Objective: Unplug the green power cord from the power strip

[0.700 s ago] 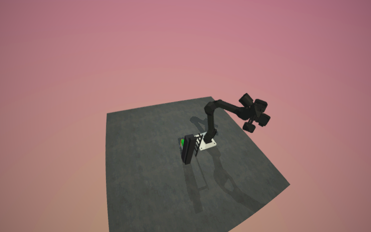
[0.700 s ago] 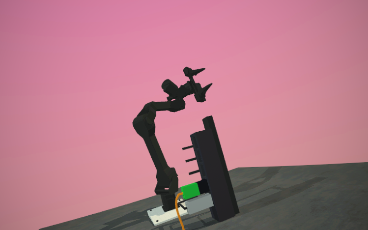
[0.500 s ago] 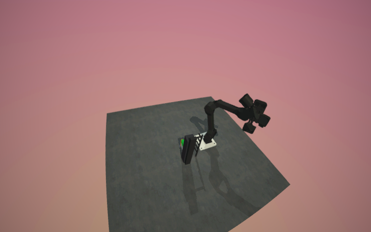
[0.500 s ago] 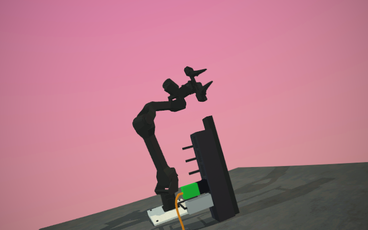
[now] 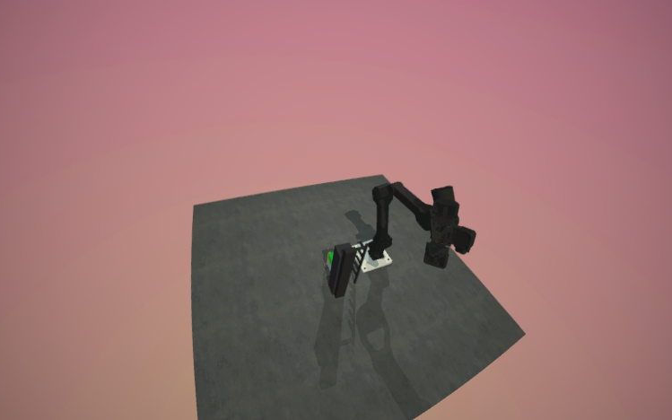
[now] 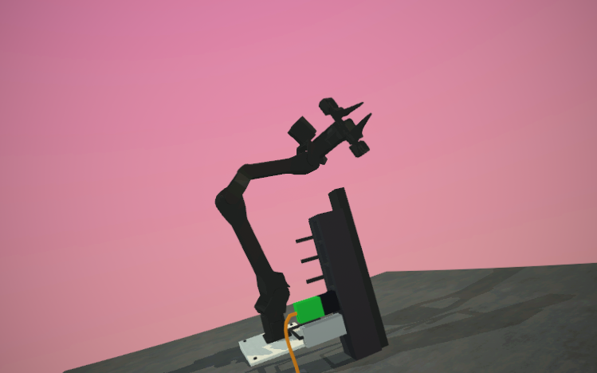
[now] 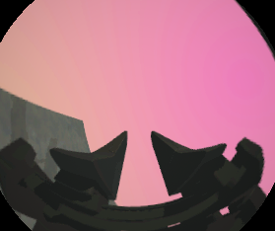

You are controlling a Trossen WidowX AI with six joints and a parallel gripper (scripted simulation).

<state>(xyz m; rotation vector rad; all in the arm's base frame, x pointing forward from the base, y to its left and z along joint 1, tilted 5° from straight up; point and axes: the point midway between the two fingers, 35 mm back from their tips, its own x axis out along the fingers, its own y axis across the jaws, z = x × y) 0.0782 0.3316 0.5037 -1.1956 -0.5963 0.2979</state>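
The green plug is 9 cm ahead of my gripper tip, 29 cm to the right of it and 40 cm below it.
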